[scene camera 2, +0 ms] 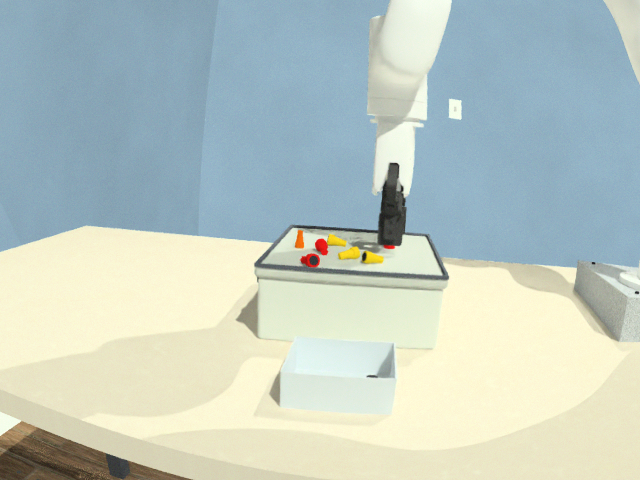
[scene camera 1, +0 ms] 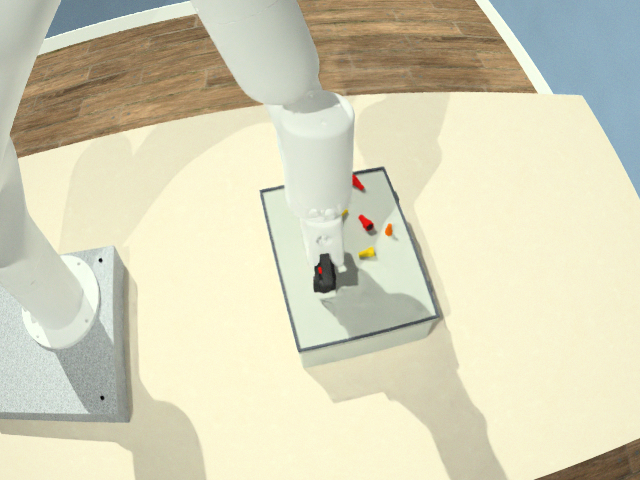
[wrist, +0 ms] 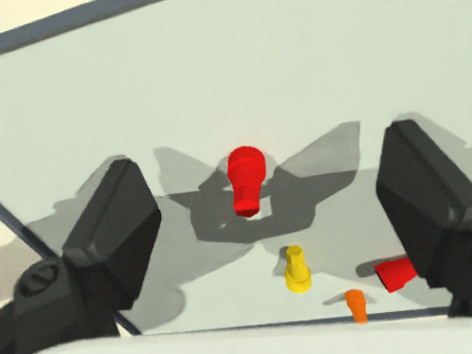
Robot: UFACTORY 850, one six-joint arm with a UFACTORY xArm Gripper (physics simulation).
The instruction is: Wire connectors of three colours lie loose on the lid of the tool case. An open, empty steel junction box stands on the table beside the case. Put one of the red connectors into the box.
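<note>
A red connector [scene camera 1: 320, 270] [scene camera 2: 389, 246] [wrist: 246, 172] stands upright on the tool case lid [scene camera 1: 284, 227] [scene camera 2: 416, 260] [wrist: 125, 90]. My gripper [scene camera 1: 324, 286] [scene camera 2: 390, 240] [wrist: 259, 173] is open and low over the lid, its fingers on either side of this connector and apart from it. The fingers mostly hide it in the scene views. A second red connector [scene camera 1: 366, 222] [scene camera 2: 321, 245] [wrist: 397, 273] lies nearer the orange one. A third red connector [scene camera 1: 357, 182] [scene camera 2: 310, 260] lies near the lid's box-side edge. The open steel box [scene camera 2: 338, 395] stands beside the case; the first scene view does not show it.
A yellow connector [scene camera 1: 367, 252] [scene camera 2: 336, 240] [wrist: 298, 270] and an orange connector [scene camera 1: 388, 229] [scene camera 2: 299, 239] [wrist: 356, 304] are also on the lid. Two more yellow connectors [scene camera 2: 349, 253] [scene camera 2: 372, 257] lie toward the box side. The grey robot base [scene camera 1: 111, 330] [scene camera 2: 602, 299] stands to one side.
</note>
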